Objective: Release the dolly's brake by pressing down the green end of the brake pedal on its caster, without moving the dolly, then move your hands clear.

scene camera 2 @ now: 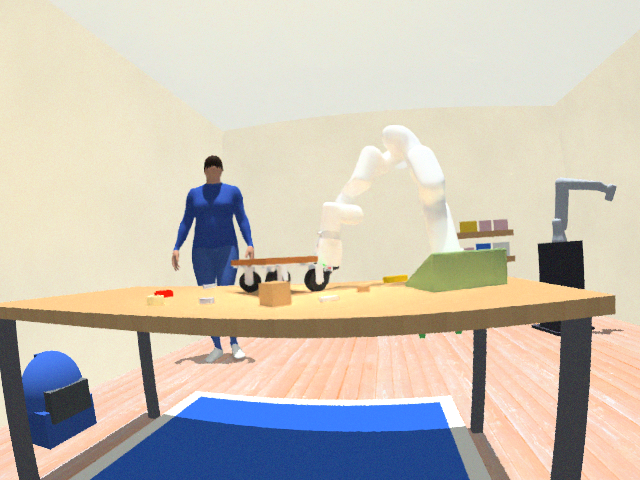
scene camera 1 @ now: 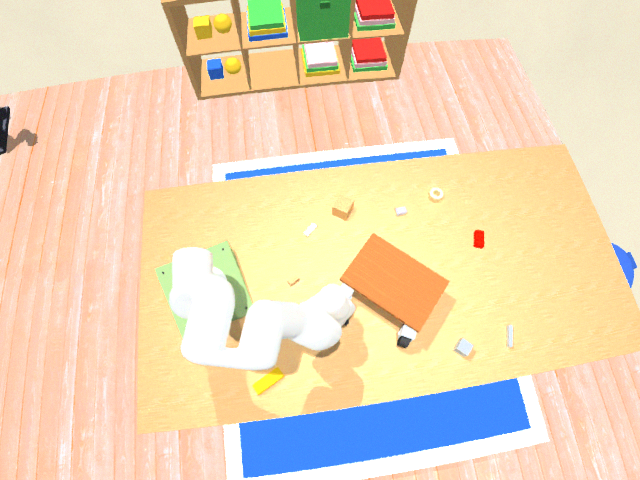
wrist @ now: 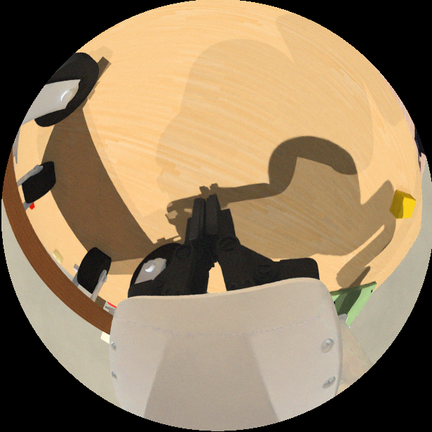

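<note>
The dolly has an orange-brown deck and black caster wheels, and stands on the table. A small green spot of the brake pedal shows above the caster wheel nearest the arm, with a red bit beside it. That caster also shows beside the fingers in the wrist view, where no green pedal end can be made out. My gripper is shut and empty, low beside this caster at the dolly's corner. In the scene views the arm mostly hides the fingers, and contact with the pedal cannot be told.
A yellow block lies near the green arm base. A wooden cube, a red piece and a grey cube are around the dolly. A person stands behind the table.
</note>
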